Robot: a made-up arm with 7 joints. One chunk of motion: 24 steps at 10 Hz.
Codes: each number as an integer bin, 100 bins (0 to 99) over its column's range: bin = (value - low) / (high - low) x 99, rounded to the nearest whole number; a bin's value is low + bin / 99 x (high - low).
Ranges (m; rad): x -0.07..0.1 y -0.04..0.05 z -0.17..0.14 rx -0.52..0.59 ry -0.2..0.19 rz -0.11..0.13
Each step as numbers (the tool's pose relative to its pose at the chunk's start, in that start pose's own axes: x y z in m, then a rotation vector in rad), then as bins.
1 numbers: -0.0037 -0.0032 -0.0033 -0.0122 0.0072 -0.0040
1 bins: 39 40 53 45 53 44
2 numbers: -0.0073 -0.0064 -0.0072 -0.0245 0.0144 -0.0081
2 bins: 37 37 52 44 54 42
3 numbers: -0.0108 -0.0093 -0.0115 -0.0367 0.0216 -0.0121
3 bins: 34 34 51 43 56 40
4 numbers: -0.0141 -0.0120 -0.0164 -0.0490 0.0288 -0.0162
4 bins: 33 31 49 42 58 39
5 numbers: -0.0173 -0.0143 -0.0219 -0.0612 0.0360 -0.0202
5 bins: 31 28 47 41 60 37
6 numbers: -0.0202 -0.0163 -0.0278 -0.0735 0.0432 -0.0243
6 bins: 29 26 45 40 62 35
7 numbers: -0.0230 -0.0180 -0.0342 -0.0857 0.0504 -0.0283
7 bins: 27 24 43 39 64 34
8 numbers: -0.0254 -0.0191 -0.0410 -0.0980 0.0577 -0.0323
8 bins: 26 23 41 38 65 32
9 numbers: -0.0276 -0.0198 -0.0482 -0.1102 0.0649 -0.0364
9 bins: 25 22 39 37 67 30
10 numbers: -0.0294 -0.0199 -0.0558 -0.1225 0.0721 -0.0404
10 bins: 24 22 36 35 69 29
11 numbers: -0.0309 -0.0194 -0.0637 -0.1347 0.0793 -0.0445
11 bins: 23 23 34 34 71 27
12 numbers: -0.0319 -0.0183 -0.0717 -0.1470 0.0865 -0.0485
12 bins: 22 24 31 33 73 25
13 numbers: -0.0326 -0.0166 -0.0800 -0.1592 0.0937 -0.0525
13 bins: 22 26 29 32 75 24
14 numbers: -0.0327 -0.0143 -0.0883 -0.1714 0.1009 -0.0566
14 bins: 22 28 26 31 76 22
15 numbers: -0.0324 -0.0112 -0.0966 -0.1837 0.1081 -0.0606
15 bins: 22 32 23 30 78 20
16 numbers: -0.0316 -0.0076 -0.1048 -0.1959 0.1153 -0.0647
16 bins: 22 36 21 29 80 19
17 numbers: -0.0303 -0.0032 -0.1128 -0.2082 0.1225 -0.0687
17 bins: 23 40 18 28 82 17
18 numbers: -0.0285 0.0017 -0.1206 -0.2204 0.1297 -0.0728
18 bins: 24 46 16 27 84 15
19 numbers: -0.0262 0.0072 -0.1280 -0.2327 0.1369 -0.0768
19 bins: 26 52 13 26 86 14
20 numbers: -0.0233 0.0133 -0.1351 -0.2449 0.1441 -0.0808
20 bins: 27 59 11 25 87 12
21 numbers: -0.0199 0.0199 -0.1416 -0.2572 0.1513 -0.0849
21 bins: 29 66 9 23 89 10
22 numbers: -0.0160 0.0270 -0.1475 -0.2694 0.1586 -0.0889
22 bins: 31 74 7 22 91 9
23 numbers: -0.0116 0.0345 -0.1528 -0.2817 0.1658 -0.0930
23 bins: 34 82 5 21 93 7
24 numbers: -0.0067 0.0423 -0.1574 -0.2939 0.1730 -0.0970
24 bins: 37 91 4 20 95 5
